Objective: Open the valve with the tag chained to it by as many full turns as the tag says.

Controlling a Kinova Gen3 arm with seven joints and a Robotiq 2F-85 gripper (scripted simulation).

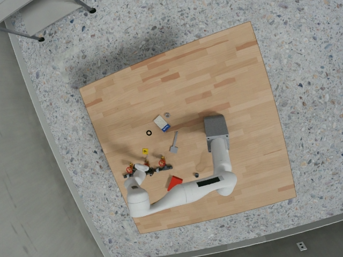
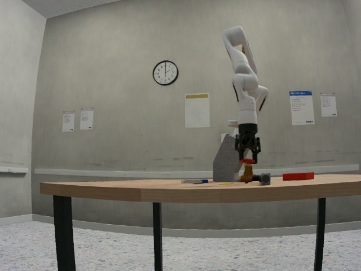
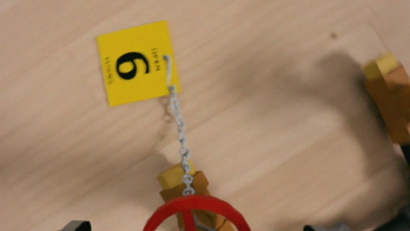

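Now: hand 10 mm past the yellow tag, 90 mm to the left of it and 80 mm above it. Round my hand: red block 160 mm behind, 200 mm to the left, 70 mm below; then grey scraper 230 mm behind, 100 mm to the right, 80 mm below; then blue box 170 mm behind, 270 mm to the right, 70 mm below.
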